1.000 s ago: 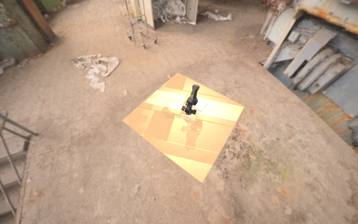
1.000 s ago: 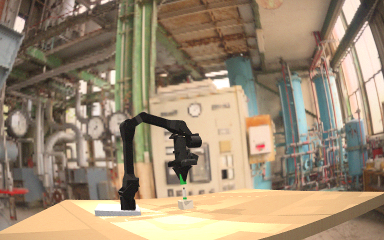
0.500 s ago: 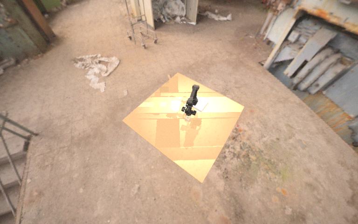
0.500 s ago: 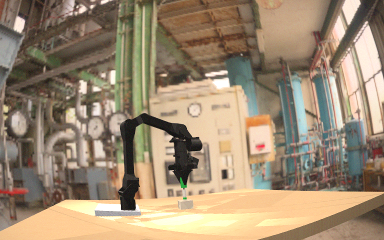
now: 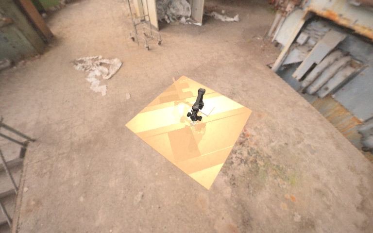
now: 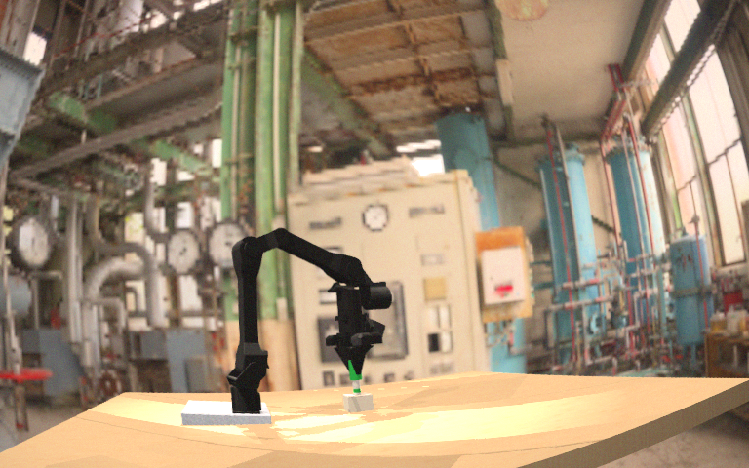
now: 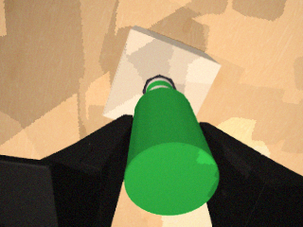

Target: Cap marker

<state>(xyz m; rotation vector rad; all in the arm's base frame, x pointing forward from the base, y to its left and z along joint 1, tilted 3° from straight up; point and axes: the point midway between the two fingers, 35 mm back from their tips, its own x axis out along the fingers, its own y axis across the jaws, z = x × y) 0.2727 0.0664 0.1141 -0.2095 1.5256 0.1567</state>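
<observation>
My gripper tip is 1 cm above the white marker. From my gripper tip the other things lie so: green cap 1 cm above; then holder block 7 cm below.
</observation>
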